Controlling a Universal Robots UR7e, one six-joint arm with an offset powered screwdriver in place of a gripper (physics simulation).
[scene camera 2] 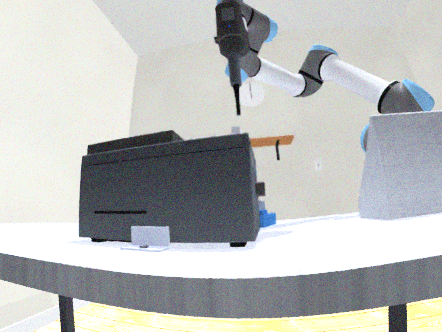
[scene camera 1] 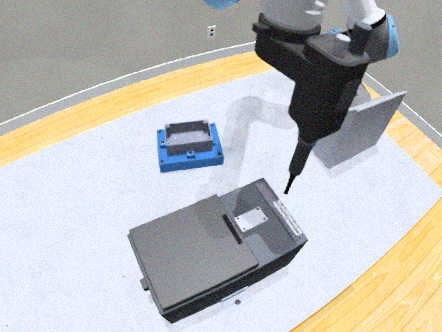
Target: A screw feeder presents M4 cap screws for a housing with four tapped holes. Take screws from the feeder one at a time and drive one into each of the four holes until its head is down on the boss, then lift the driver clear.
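Note:
The screwdriver points down, its bit tip in the air above the feeder's front end. A gap shows between the tip and the feeder in scene camera 2. No screw can be made out at the tip. The dark screw feeder stands on the table, with a light plate on its lower deck and a pale slotted strip near its end. The grey open-topped housing sits in the blue fixture behind the feeder. Its four holes are too small to judge.
A grey slanted panel stands on the table to the right. A small clear bracket stands at the feeder's side, with a small dark disc by it. The arm reaches over from the right.

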